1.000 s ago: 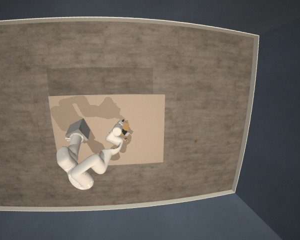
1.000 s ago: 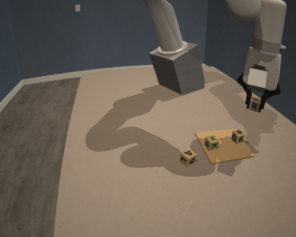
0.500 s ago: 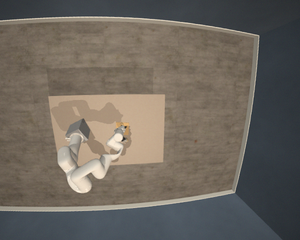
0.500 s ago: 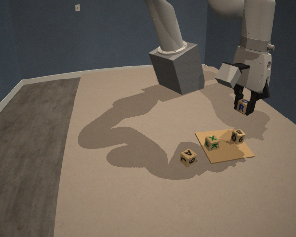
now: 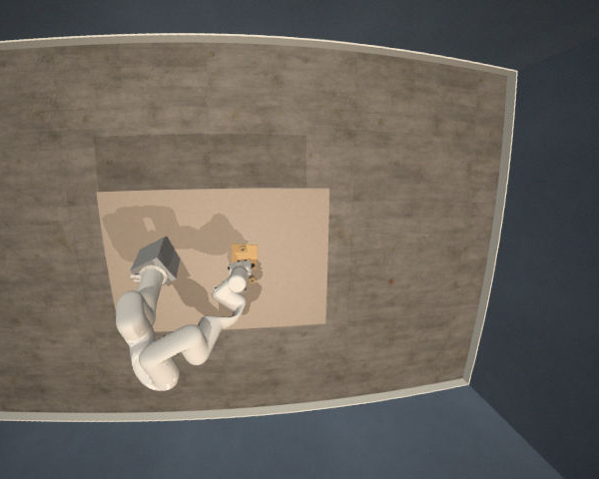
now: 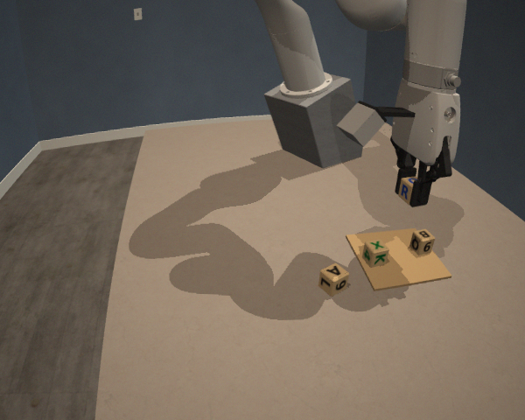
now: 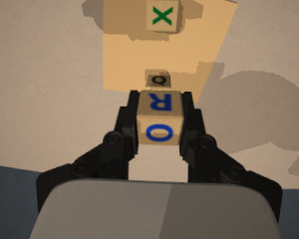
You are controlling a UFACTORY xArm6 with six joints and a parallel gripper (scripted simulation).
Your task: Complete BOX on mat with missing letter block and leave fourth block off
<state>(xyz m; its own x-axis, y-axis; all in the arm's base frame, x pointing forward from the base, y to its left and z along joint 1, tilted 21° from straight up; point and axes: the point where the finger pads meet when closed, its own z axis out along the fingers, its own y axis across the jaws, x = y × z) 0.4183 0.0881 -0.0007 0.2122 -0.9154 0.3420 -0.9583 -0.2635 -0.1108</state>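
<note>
Now: the orange mat 12 cm below my hand.
</note>
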